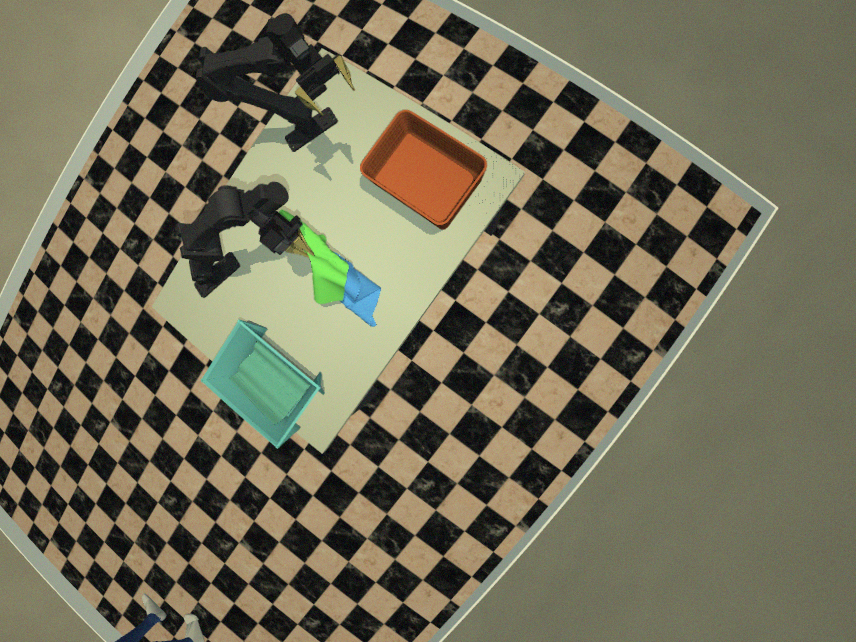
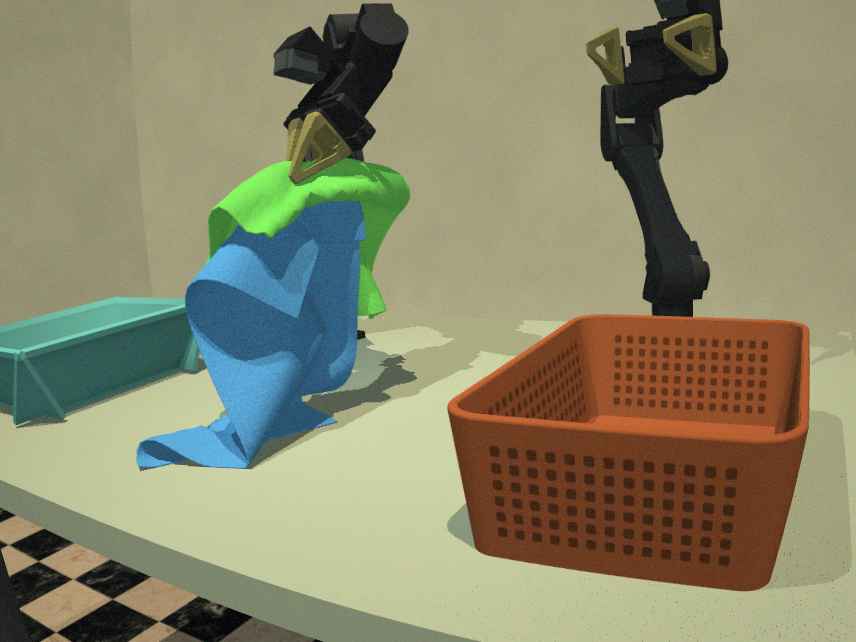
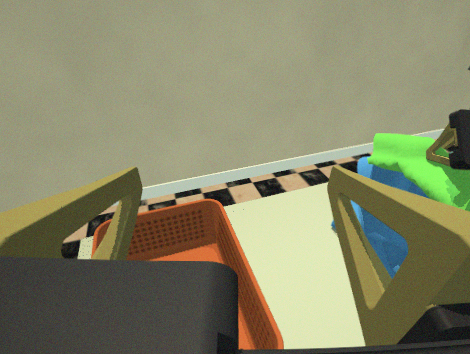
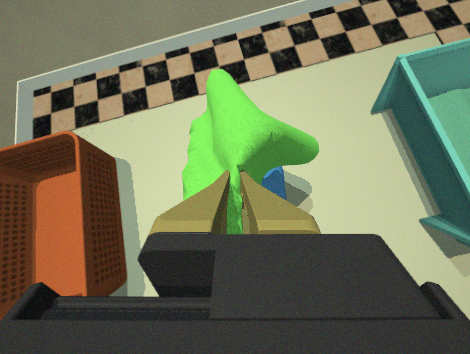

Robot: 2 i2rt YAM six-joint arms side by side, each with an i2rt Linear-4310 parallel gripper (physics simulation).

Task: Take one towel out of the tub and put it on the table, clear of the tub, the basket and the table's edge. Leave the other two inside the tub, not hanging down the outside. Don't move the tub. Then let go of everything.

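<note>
The teal tub (image 1: 228, 355) (image 2: 110, 366) (image 4: 406, 122) holds a mint-green towel (image 1: 269, 380) (image 4: 457, 122). My right gripper (image 1: 311, 254) (image 2: 295, 179) (image 4: 235, 177) is shut on a bright green towel (image 1: 328, 276) (image 2: 255, 200) (image 3: 400, 147) (image 4: 230, 120), holding it up above the table, outside the tub. A blue towel (image 1: 363, 293) (image 2: 276, 366) (image 3: 375, 172) (image 4: 276, 184) hangs below and against the green one, its lower end on the table. Whether the fingers also pinch the blue one is hidden. My left gripper (image 1: 337, 101) (image 2: 646, 58) (image 3: 234, 177) is open and empty, high above the table.
An orange perforated basket (image 1: 452, 141) (image 2: 608, 511) (image 3: 172, 230) (image 4: 102, 215) stands upright on the pale table (image 1: 387, 228) (image 2: 387, 483), across from the tub. The towels are between them. The tub stands near the table's corner. Part of a person (image 1: 152, 608) shows at the lower left.
</note>
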